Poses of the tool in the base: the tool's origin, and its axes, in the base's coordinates. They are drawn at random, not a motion.
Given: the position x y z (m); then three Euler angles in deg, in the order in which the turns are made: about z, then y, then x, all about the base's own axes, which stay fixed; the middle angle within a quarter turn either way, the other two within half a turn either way.
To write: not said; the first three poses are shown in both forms.
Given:
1: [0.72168 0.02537 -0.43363 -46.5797 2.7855 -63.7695]
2: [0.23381 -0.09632 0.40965 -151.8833 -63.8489 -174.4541]
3: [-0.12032 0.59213 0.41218 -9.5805 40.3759 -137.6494]
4: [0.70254 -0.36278 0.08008 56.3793 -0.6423 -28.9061]
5: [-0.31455 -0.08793 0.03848 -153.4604 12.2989 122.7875]
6: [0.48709 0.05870 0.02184 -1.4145 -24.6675 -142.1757]
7: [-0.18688 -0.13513 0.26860 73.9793 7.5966 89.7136]
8: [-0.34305 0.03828 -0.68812 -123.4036 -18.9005 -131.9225]
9: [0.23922 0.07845 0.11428 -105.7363 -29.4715 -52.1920]
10: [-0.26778 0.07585 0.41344 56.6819 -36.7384 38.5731]
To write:
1: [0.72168 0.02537 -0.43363 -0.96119 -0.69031 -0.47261]
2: [0.23381 -0.09632 0.40965 -2.48824 -0.98549 2.35130]
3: [-0.12032 0.59213 0.41218 -2.33739 -0.62388 -0.38833]
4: [0.70254 -0.36278 0.08008 -0.30524 0.40834 0.92322]
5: [-0.31455 -0.08793 0.03848 -2.21765 0.49932 3.04833]
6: [0.48709 0.05870 0.02184 -2.42823 0.31985 0.29430]
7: [-0.18688 -0.13513 0.26860 1.55289 -1.29048 0.14980]
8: [-0.34305 0.03828 -0.68812 2.79409 -0.83350 2.45710]
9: [0.23922 0.07845 0.11428 0.75736 -0.74594 -1.89809]
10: [-0.26778 0.07585 0.41344 -0.07694 -0.89132 0.79470]
